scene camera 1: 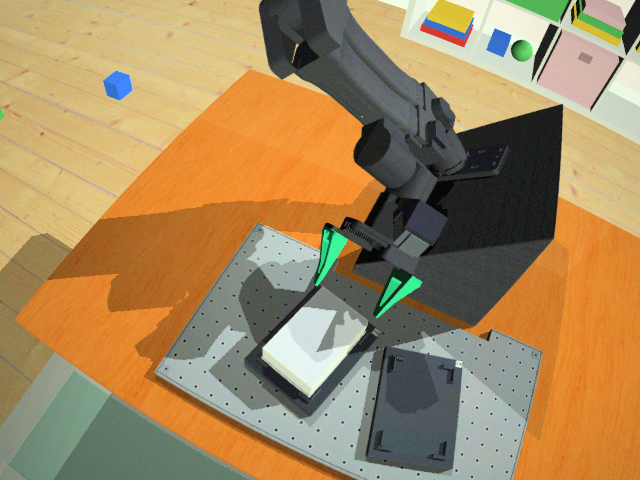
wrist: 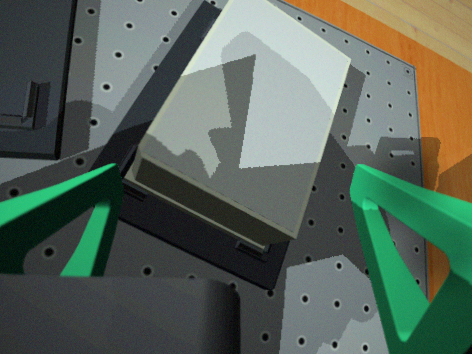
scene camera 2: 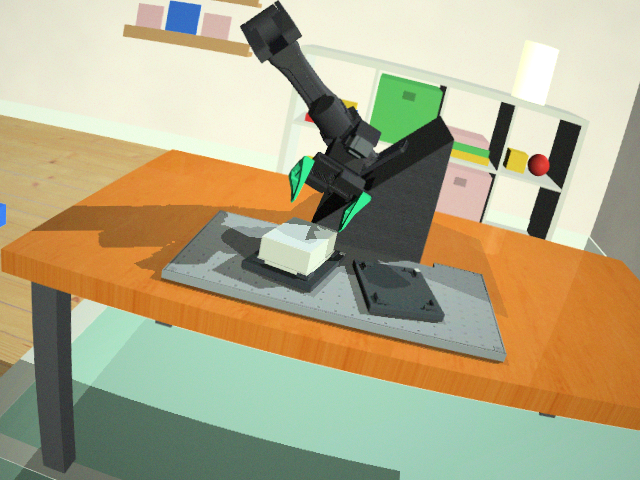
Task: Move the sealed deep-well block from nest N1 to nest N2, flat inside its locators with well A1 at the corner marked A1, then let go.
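Places are measured from the arm's base along level axes (x ahead, y left, z up), in centimetres.
Pixels of known places: gripper, fingertip midpoint: (scene camera 1: 345, 301) (wrist: 236, 177) (scene camera 2: 316, 216); arm's base at its link origin: (scene camera 1: 454, 167) (scene camera 2: 369, 168).
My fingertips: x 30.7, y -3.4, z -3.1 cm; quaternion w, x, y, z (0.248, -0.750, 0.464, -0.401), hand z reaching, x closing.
For each thing: its top centre in the pictures, then the offset to it from my fingertips. "pt": a spot on its surface instead. Level surfaces: height alone.
- white deep-well block at its top centre: (wrist: 265, 95) (scene camera 1: 317, 334) (scene camera 2: 301, 233) dx +5.6, dy -0.8, dz -1.6 cm
- dark nest N1 at its top centre: (wrist: 239, 124) (scene camera 1: 315, 344) (scene camera 2: 297, 253) dx +5.7, dy -0.8, dz -5.2 cm
- empty dark nest N2 at its top centre: (scene camera 1: 420, 405) (scene camera 2: 397, 282) dx +5.5, dy +16.3, dz -5.2 cm
- small pale tag at a spot on its surface: (scene camera 1: 458, 364) (scene camera 2: 416, 270) pt dx -3.3, dy +18.8, dz -5.7 cm
- orange table at its surface level: dz -8.2 cm
The white deep-well block (scene camera 1: 310, 343) (scene camera 2: 294, 248) (wrist: 285, 105) sits in the dark nest N1 (scene camera 1: 334, 378) (scene camera 2: 310, 284) (wrist: 200, 237). The empty dark nest N2 (scene camera 1: 421, 413) (scene camera 2: 398, 291) (wrist: 30, 50) has corner locators and a small pale tag (scene camera 1: 458, 364) (scene camera 2: 417, 270) at one corner; its lettering is too small to read. My gripper (scene camera 1: 346, 300) (scene camera 2: 316, 215) (wrist: 236, 177) is open and empty, above and behind the block's pedestal-side end. In the wrist view the block is turned at an angle to the green fingers. Well A1 cannot be made out.
Both nests stand on a grey perforated plate (scene camera 1: 485, 408) (scene camera 2: 196, 258) (wrist: 320, 280) on the orange table (scene camera 1: 170, 180) (scene camera 2: 568, 330). A tall black pedestal (scene camera 1: 506, 253) (scene camera 2: 403, 206) stands close behind the plate. A shelf unit is farther back.
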